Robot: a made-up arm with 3 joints. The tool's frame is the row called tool.
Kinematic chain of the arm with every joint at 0, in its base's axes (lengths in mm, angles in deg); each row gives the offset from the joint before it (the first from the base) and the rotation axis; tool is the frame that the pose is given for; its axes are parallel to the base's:
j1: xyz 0 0 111 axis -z
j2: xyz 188 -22 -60 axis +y
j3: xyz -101 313 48 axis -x
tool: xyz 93 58 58
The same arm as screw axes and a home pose.
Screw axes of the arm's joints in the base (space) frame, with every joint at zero. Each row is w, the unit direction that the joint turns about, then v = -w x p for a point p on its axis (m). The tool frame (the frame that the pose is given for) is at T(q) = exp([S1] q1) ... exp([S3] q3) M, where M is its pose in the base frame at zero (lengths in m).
S1 = (0, 0, -1, 0.0000, 0.0000, 0.0000)
S2 = (0, 1, 0, -0.0510, 0.0000, 0.1880)
S3 = (-1, 0, 0, 0.0000, -0.0990, 0.2910)
M =
1 0 0 0.1800
0 1 0 0.3490
0 0 1 0.1570
0 0 0 1

